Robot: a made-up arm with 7 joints. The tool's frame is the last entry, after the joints. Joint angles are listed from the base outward. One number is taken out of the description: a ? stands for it. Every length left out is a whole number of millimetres.
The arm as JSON. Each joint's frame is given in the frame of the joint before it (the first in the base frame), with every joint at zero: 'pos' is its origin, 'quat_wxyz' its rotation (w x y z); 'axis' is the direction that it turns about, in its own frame. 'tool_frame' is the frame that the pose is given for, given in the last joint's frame.
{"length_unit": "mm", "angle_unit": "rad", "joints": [
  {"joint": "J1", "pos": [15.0, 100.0, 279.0], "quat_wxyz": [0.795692, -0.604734, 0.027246, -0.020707], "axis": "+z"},
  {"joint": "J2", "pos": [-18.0, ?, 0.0], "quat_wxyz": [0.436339, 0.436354, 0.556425, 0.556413], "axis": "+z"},
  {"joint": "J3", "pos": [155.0, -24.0, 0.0], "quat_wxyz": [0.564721, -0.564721, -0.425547, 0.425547], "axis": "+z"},
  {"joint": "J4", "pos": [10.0, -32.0, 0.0], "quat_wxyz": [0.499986, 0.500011, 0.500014, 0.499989], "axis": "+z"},
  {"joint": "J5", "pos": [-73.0, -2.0, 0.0], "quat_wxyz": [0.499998, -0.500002, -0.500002, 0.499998], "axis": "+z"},
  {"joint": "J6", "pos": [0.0, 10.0, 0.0], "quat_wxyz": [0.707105, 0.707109, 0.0, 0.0], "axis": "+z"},
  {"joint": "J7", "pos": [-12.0, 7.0, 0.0], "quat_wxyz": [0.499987, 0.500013, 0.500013, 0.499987], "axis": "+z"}
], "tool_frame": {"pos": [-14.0, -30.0, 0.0], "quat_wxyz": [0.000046, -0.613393, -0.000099, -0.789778]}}
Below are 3 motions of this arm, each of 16 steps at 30 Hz.
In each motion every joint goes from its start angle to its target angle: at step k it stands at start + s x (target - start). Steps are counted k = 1, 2, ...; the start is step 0. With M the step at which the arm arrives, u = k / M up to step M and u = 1 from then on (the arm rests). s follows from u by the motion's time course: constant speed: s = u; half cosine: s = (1 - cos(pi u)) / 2; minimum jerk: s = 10 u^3 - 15 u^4 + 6 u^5.
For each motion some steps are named. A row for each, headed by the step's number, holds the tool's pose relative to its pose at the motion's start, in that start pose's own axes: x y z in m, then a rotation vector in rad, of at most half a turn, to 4 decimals.
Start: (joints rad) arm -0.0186 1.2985 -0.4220 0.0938 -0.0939 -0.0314 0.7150
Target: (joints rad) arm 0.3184 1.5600 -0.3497 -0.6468 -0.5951 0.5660 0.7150
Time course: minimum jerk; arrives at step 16
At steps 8, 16:
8: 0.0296 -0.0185 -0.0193 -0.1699 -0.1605 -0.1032
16: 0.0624 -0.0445 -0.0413 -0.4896 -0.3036 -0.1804

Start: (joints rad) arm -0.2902 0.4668 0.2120 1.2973 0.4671 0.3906 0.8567
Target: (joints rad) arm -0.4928 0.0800 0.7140 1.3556 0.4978 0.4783 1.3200
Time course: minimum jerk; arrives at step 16
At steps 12, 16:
12: 0.0709 0.0216 -0.0407 0.0166 -0.2932 -0.1886
16: 0.0785 0.0228 -0.0471 0.0063 -0.3242 -0.1937

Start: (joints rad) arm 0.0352 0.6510 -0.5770 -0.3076 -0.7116 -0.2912 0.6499
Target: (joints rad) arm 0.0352 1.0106 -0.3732 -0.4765 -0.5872 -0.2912 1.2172
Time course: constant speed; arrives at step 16
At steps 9, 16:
9: 0.0189 -0.0188 0.0227 0.2251 0.2159 0.2350
16: 0.0390 -0.0293 0.0404 0.3817 0.4220 0.3673

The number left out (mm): 33.0
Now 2 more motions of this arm.
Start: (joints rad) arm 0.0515 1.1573 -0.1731 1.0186 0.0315 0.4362 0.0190
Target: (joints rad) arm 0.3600 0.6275 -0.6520 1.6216 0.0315 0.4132 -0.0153
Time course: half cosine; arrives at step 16
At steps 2, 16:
2: -0.0030 0.0060 -0.0011 -0.0315 -0.0244 0.0184
16: -0.0815 0.1119 -0.0839 -0.6994 -0.5410 0.6038

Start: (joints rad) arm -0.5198 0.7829 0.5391 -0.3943 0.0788 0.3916 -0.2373
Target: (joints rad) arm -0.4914 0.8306 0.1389 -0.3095 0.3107 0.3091 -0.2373
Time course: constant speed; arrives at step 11
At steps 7, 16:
7: -0.0069 0.0170 -0.0049 -0.2534 -0.0054 0.1173
16: -0.0108 0.0258 -0.0103 -0.4043 0.0052 0.1858

